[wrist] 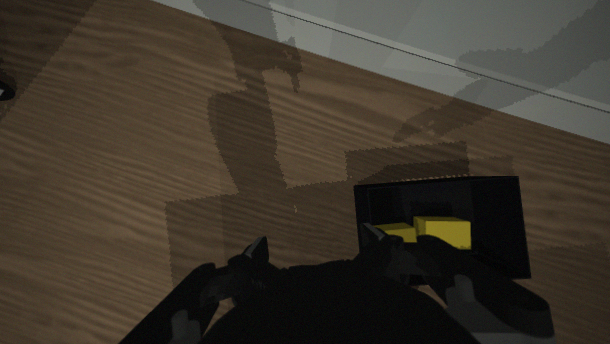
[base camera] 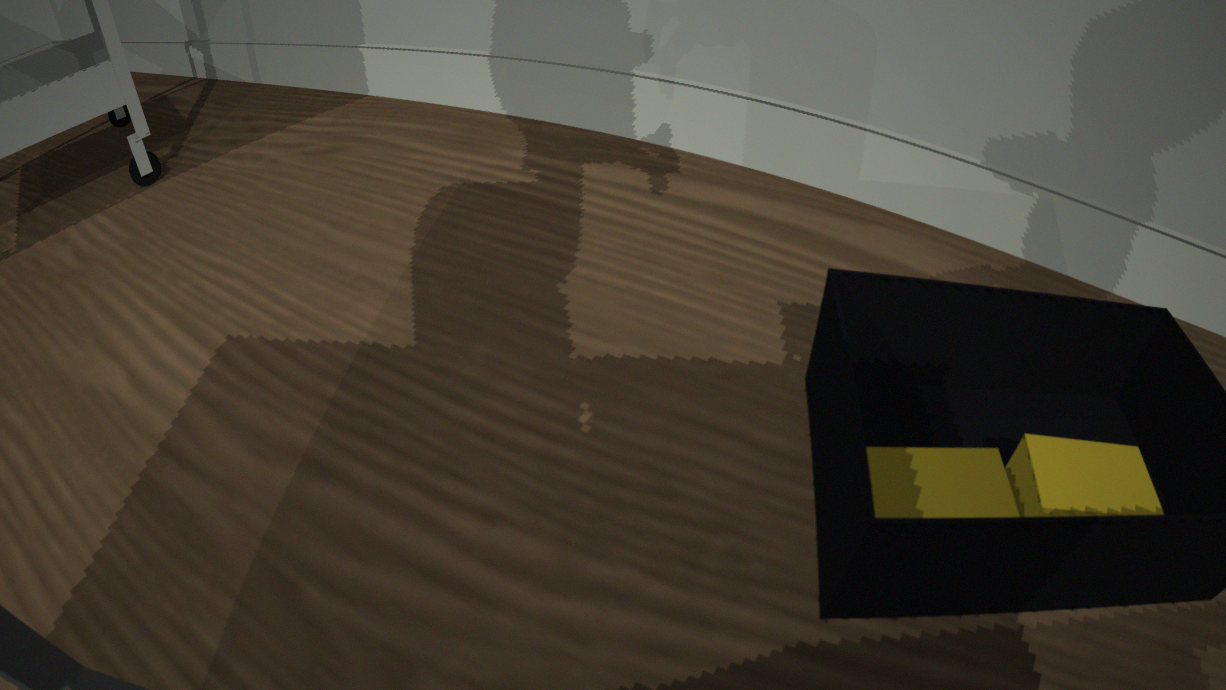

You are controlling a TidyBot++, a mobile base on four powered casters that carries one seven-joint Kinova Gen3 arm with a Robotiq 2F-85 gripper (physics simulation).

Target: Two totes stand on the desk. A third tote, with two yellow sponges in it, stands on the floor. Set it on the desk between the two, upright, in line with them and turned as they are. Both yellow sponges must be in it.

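The black tote (base camera: 1012,561) (wrist: 500,225) stands upright on the wooden floor, at the right in the base camera view and right of centre in the wrist view. Two yellow sponges lie in it side by side: the left one (base camera: 960,480) (wrist: 400,233) and the right one (base camera: 1089,475) (wrist: 447,232). My gripper (wrist: 314,240) is open, with nothing between its fingers. In the wrist view its right finger overlaps the tote's left part and its left finger is over floor. The gap between the fingertips lies left of the tote. The desk and its two totes do not show.
A pale wall (base camera: 772,137) (wrist: 350,30) runs behind the tote. A white-legged frame (base camera: 118,68) on black casters stands at the far left in the base camera view; one caster (wrist: 7,91) shows at the wrist view's left edge. Dark shadows fall across floor and wall.
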